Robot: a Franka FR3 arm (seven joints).
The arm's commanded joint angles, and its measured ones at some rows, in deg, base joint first. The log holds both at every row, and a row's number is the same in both.
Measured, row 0: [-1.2 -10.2 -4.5 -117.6 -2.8 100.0 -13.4]
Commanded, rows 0 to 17: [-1.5 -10.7 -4.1 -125.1 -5.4 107.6 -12.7]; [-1.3 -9.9 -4.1 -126.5 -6.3 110.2 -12.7]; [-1.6 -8.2 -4.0 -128.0 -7.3 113.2 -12.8]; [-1.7 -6.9 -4.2 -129.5 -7.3 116.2 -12.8]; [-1.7 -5.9 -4.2 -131.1 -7.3 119.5 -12.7]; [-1.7 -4.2 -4.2 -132.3 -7.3 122.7 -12.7]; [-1.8 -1.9 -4.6 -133.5 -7.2 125.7 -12.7]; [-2.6 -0.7 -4.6 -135.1 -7.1 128.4 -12.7]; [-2.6 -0.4 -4.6 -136.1 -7.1 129.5 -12.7]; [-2.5 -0.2 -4.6 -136.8 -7.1 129.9 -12.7]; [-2.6 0.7 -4.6 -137.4 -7.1 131.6 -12.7]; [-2.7 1.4 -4.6 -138.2 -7.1 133.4 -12.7]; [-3.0 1.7 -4.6 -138.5 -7.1 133.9 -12.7]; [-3.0 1.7 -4.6 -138.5 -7.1 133.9 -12.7]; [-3.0 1.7 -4.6 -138.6 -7.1 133.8 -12.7]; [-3.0 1.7 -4.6 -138.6 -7.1 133.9 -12.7]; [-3.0 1.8 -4.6 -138.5 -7.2 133.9 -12.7]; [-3.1 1.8 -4.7 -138.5 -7.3 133.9 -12.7]
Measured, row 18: [-2.3 1.7 -5.2 -137.3 -6.7 132.4 -13.4]
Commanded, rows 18 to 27: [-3.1 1.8 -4.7 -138.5 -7.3 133.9 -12.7]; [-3.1 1.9 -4.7 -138.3 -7.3 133.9 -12.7]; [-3.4 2.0 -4.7 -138.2 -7.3 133.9 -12.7]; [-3.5 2.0 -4.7 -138.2 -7.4 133.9 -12.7]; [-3.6 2.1 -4.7 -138.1 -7.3 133.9 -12.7]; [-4.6 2.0 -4.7 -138.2 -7.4 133.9 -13.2]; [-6.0 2.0 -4.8 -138.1 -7.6 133.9 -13.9]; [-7.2 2.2 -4.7 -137.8 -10.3 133.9 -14.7]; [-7.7 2.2 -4.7 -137.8 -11.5 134.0 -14.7]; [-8.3 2.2 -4.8 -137.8 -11.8 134.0 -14.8]
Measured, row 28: [-5.5 0.9 -5.2 -137.3 -9.9 132.7 -13.6]
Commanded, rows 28 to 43: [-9.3 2.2 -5.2 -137.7 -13.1 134.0 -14.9]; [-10.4 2.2 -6.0 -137.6 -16.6 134.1 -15.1]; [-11.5 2.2 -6.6 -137.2 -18.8 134.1 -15.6]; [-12.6 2.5 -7.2 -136.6 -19.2 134.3 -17.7]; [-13.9 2.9 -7.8 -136.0 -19.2 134.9 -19.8]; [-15.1 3.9 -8.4 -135.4 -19.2 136.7 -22.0]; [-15.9 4.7 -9.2 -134.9 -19.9 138.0 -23.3]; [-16.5 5.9 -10.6 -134.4 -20.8 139.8 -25.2]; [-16.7 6.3 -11.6 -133.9 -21.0 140.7 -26.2]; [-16.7 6.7 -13.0 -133.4 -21.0 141.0 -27.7]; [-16.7 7.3 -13.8 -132.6 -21.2 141.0 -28.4]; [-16.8 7.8 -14.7 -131.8 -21.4 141.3 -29.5]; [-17.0 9.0 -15.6 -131.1 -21.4 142.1 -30.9]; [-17.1 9.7 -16.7 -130.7 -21.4 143.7 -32.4]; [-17.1 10.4 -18.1 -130.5 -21.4 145.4 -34.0]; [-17.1 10.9 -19.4 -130.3 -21.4 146.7 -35.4]
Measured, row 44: [-16.3 7.4 -16.7 -132.2 -20.4 142.5 -31.3]
